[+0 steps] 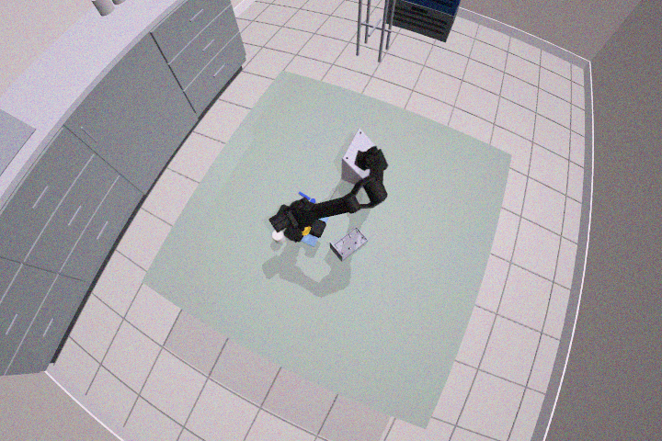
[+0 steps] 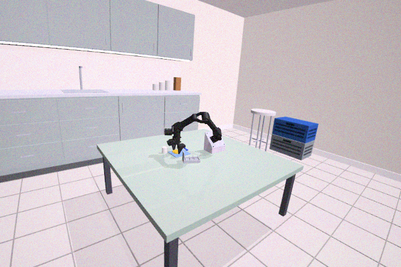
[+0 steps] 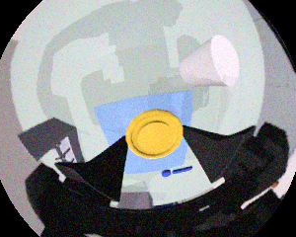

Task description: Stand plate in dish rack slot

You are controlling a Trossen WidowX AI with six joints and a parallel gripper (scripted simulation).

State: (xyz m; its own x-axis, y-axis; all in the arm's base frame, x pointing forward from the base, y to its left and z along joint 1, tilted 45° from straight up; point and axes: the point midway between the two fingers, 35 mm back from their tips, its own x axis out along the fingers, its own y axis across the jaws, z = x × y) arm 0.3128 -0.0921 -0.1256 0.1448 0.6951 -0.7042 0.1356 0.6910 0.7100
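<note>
Right now my gripper tip is 20 mm past the blue mat and 10 mm to the right of it. Also, from my gripper tip: blue spoon 130 mm behind, 20 mm to the right; then yellow plate 10 mm above; then white cup 70 mm ahead, 80 mm to the right, 20 mm above.
</note>
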